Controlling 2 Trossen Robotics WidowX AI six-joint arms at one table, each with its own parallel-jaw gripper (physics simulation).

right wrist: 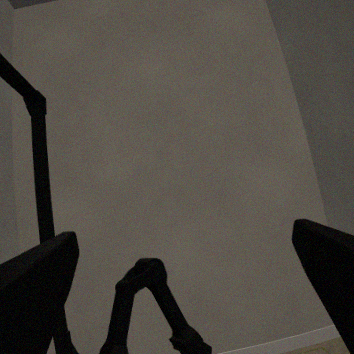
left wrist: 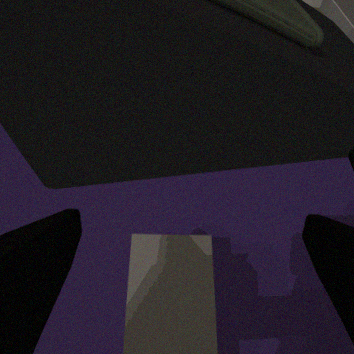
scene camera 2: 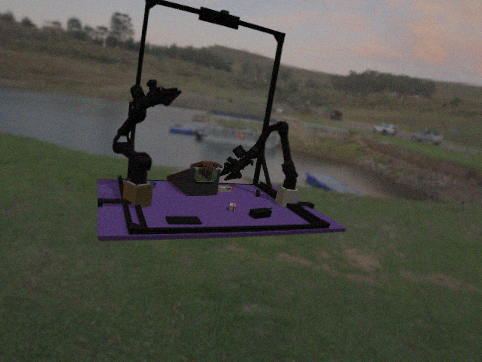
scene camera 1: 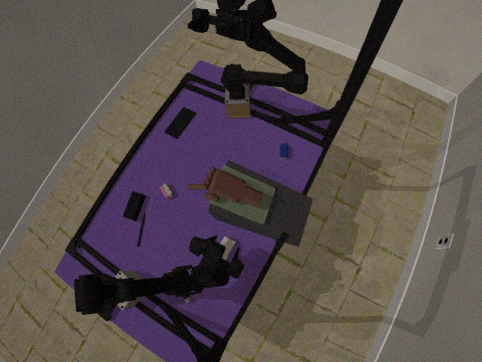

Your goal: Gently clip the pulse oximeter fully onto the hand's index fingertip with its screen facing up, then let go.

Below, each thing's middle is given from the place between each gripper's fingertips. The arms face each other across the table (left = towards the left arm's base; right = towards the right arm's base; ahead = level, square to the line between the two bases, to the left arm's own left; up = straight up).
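The dark grey plate [scene camera 1: 289,210] is 170 mm to the right of my left hand, and it lies 40 mm below that hand and 40 mm behind it.
From my right hand, the dark grey plate is 220 mm to the left of it and 270 mm behind it, and it lies 520 mm below that hand.
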